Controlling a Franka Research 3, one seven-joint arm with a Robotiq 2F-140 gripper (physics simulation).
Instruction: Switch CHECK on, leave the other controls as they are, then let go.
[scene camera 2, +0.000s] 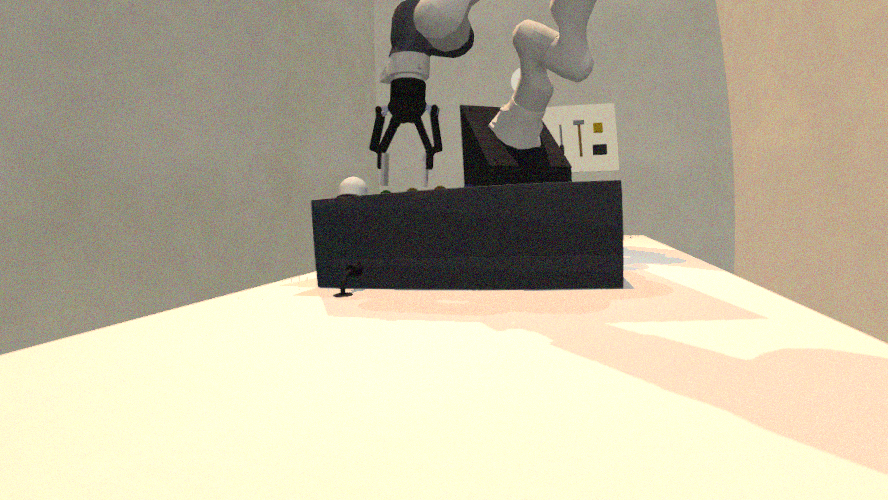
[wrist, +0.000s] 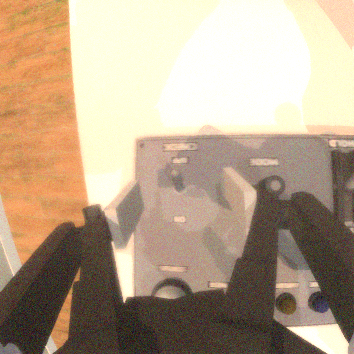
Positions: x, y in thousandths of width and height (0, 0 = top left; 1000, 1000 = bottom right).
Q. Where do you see my gripper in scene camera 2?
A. At 456, 373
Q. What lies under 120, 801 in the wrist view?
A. My gripper.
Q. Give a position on a control panel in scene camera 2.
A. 633, 471
